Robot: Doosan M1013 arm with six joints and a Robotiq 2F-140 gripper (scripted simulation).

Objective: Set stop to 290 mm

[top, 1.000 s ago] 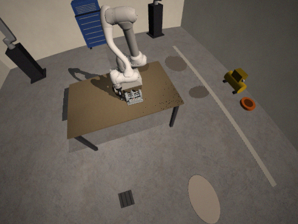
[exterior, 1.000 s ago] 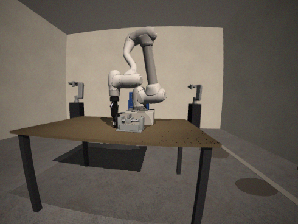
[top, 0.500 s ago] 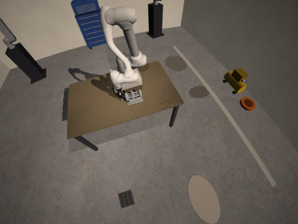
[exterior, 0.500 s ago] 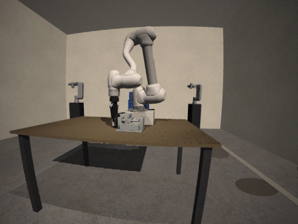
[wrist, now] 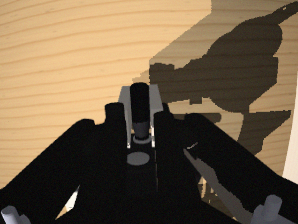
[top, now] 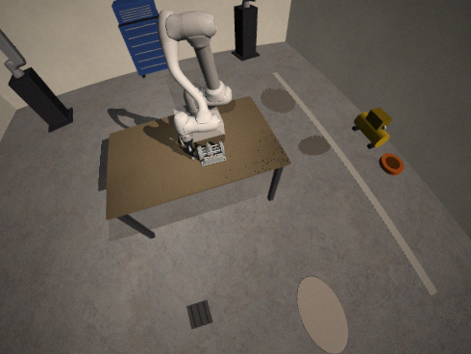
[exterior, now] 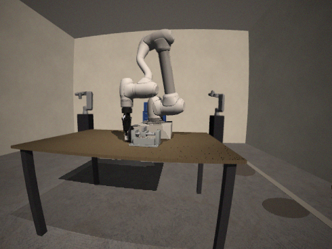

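The grey stop fixture lies 5 cm ahead of my hand, 13 cm to the left of it and 4 cm above it. Round my hand: black handwheel handle 2 cm below.
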